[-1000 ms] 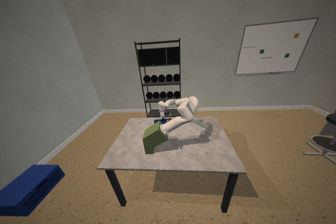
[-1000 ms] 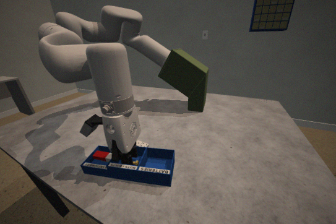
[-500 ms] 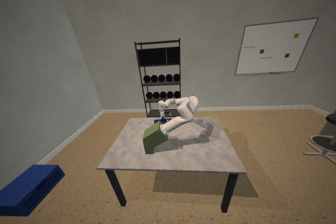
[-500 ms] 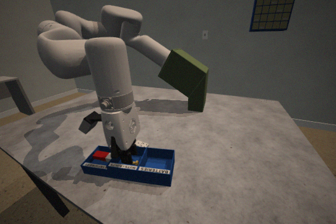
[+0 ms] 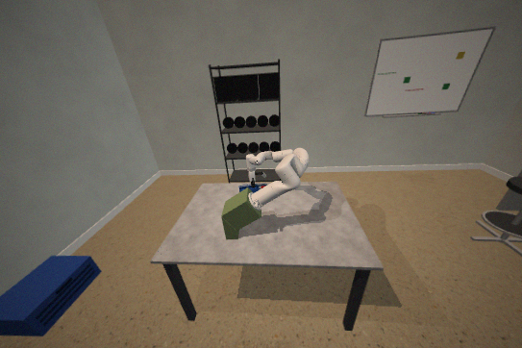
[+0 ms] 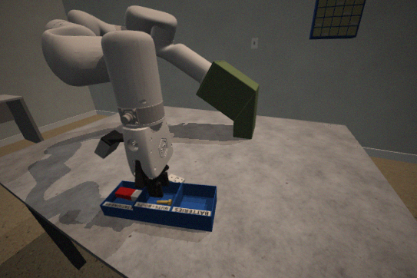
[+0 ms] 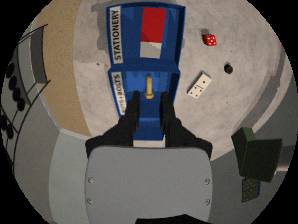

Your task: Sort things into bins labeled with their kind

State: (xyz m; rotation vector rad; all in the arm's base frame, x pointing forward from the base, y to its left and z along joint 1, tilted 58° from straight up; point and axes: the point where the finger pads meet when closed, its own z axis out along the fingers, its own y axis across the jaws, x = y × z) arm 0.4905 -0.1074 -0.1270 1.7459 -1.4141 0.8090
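Right now the blue bin is 10 mm ahead of my hand and 50 mm below it. Round my hand: brass bolt (10 mm to the left, 60 mm below); red-and-white eraser (20 mm ahead, 80 mm to the right, 40 mm below); small silver piece (20 mm ahead, 90 mm to the right, 50 mm below).
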